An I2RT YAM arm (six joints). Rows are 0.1 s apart.
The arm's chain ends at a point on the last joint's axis. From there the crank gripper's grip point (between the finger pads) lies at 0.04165 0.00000 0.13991 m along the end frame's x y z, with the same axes.
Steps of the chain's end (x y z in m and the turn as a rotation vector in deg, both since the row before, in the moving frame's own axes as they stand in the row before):
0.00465, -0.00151, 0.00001, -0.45, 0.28, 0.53
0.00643, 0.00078, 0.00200, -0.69, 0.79, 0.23
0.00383, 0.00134, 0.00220, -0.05, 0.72, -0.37
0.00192, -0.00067, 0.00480, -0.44, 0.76, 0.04
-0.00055, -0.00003, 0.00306, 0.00, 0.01, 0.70
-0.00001, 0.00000, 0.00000, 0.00, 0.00, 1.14
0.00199, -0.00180, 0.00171, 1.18, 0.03, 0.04
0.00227, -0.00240, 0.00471, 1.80, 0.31, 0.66
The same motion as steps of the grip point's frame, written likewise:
0.00533, -0.00002, -0.00020, -0.45, 0.28, 0.53
0.00835, 0.00263, 0.00140, -0.69, 0.79, 0.23
0.00558, 0.00119, 0.00167, -0.05, 0.72, -0.37
0.00377, 0.00043, 0.00423, -0.44, 0.76, 0.04
-0.00053, 0.00048, 0.00305, 0.00, 0.01, 0.70
-0.00002, 0.00083, 0.00000, 0.00, 0.00, 1.14
0.00206, -0.00465, 0.00166, 1.18, 0.03, 0.04
0.00305, -0.00631, 0.00442, 1.80, 0.31, 0.66

